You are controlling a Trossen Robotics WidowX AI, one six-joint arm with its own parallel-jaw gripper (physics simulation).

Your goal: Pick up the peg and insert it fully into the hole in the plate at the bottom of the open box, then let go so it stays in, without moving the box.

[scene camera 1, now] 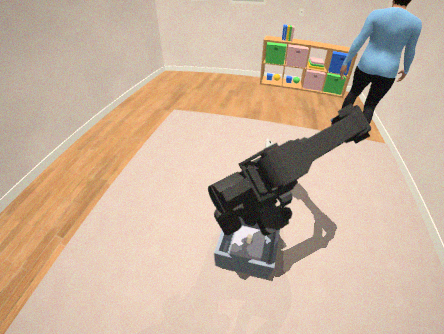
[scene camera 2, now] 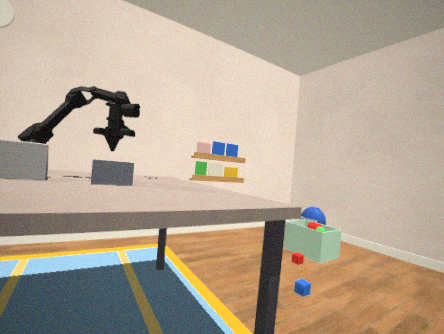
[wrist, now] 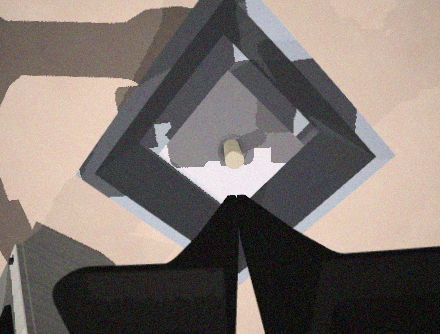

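Pixels of known places: gripper, fingertip midpoint: [scene camera 1: 251, 224] [scene camera 2: 112, 151] [wrist: 236, 203]; arm's base, origin of the base link: [scene camera 2: 28, 153].
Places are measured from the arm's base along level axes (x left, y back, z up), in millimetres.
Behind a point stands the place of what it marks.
The pale tan peg [scene camera 1: 249, 239] @(x -80, y -314, z -18 mm) [wrist: 233, 155] @(x -78, y -310, z -11 mm) stands nearly upright in the round hole of the grey plate [wrist: 210, 115] @(x -49, y -321, z -41 mm), inside the box; a short length shows above the plate. How deep it sits cannot be told. The open blue-grey box [scene camera 1: 244, 262] @(x -87, y -387, z -10 mm) [scene camera 2: 112, 173] @(x -160, y -294, z -51 mm) [wrist: 320, 175] @(x -154, y -334, z -29 mm) rests on the table, turned like a diamond in the wrist view. My gripper [scene camera 2: 113, 149] @(x -81, y -301, z 42 mm) [wrist: 236, 203] @(x -81, y -301, z 42 mm) is shut and empty, pointing down above the box, with its fingertips apart from the peg. In scene camera 1 the arm hides the fingertips. The peg is hidden by the box wall in scene camera 2.
The table [scene camera 1: 150, 210] @(x -440, y -222, z -99 mm) [scene camera 2: 200, 197] @(x -494, y -520, z -99 mm) carries the box. A large grey block [scene camera 2: 24, 161] @(x -52, y 8, z -30 mm) stands left of the box in scene camera 2. A grey panel [wrist: 65, 272] @(x -7, y -66, z -56 mm) shows at the lower left of the wrist view. A person [scene camera 1: 387, 45] stands beyond the table, near a shelf unit [scene camera 1: 262, 62].
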